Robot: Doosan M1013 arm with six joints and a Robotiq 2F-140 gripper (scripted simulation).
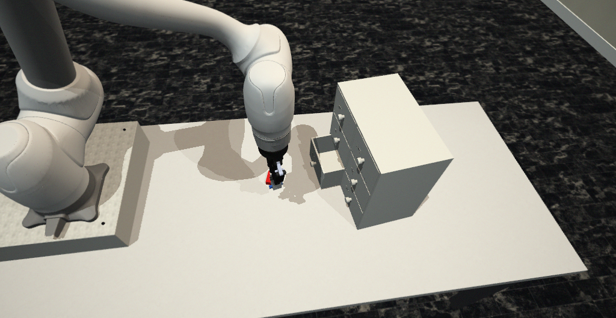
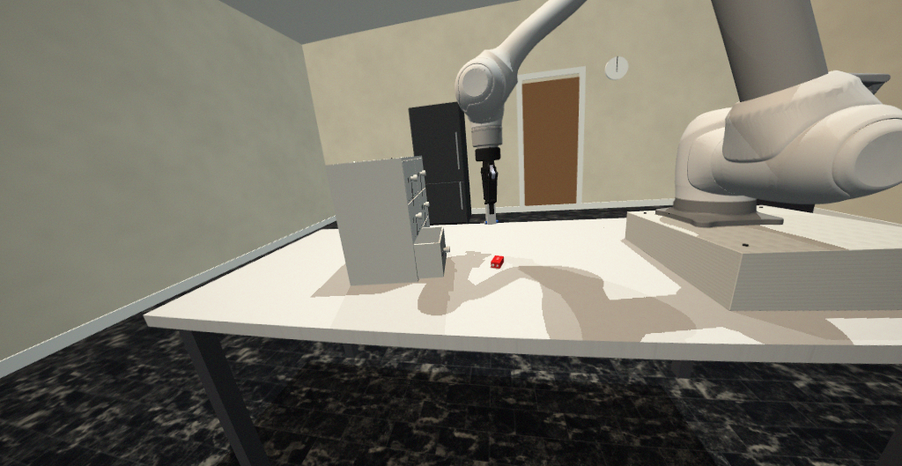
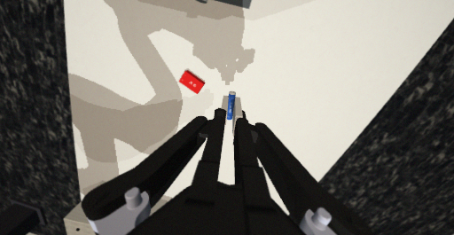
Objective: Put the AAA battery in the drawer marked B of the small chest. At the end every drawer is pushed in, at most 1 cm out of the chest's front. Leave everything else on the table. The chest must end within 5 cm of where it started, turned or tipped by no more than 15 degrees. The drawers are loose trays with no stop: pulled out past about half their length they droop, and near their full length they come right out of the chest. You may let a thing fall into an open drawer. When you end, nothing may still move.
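The red block is 10 mm behind my hand, 100 mm to the left of it and 130 mm below it. Round my hand: blue AAA battery (30 mm below).
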